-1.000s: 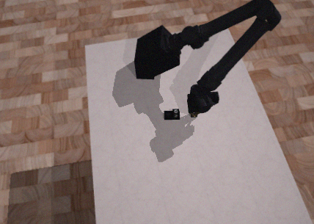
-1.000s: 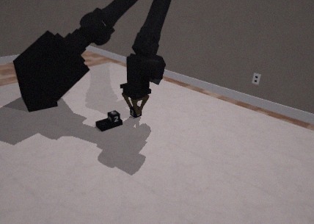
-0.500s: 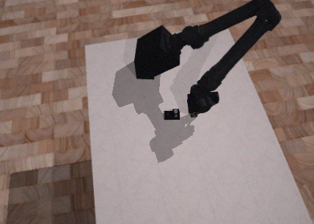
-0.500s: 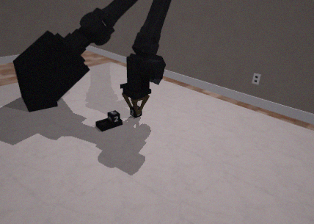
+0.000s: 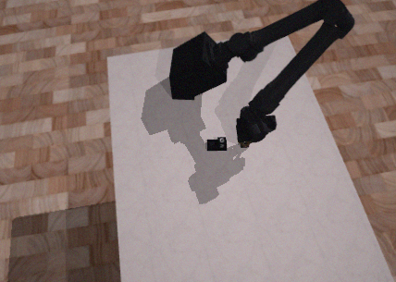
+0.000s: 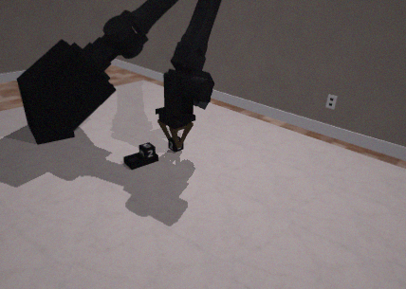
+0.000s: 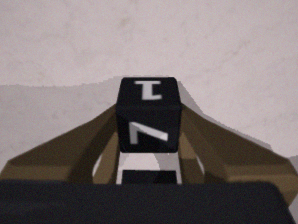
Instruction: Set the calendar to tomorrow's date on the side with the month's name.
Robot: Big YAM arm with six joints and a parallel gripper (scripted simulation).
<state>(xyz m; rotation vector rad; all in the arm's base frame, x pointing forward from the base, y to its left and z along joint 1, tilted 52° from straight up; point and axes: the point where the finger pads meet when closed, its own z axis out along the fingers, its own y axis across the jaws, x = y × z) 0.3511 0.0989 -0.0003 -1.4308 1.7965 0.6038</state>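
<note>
Right now the black digit cube is right at my hand. The rest, counted from my hand: black tray: 1 cm behind, 11 cm to the right, 1 cm below.
</note>
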